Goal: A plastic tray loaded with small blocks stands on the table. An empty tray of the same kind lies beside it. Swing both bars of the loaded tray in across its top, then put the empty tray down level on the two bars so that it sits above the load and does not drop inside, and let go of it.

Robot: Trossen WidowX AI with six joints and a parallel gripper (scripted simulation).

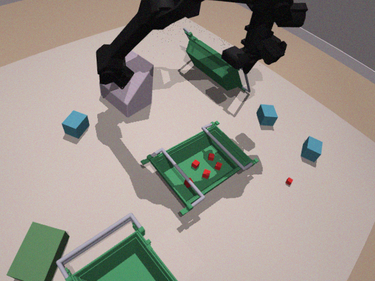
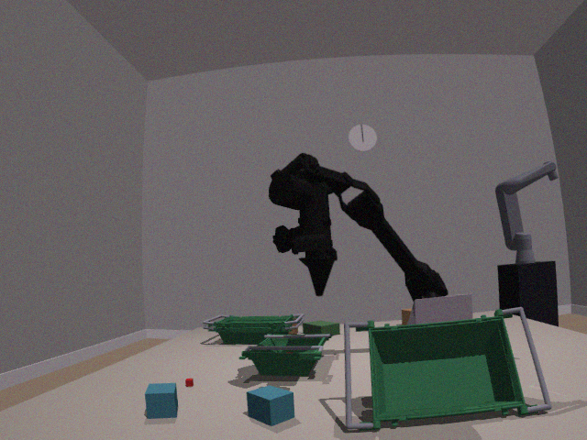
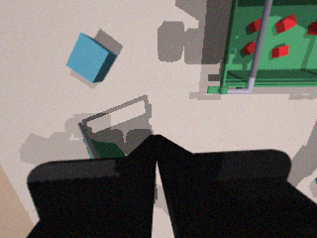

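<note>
Now: the green tray 19 cm behind my gripper tip, 13 cm to the left of it and 12 cm below it. Also, from my gripper tip: green box (68 cm to the right, 17 cm below); then small red block (28 cm ahead, 19 cm below, 6 cm to the right).
</note>
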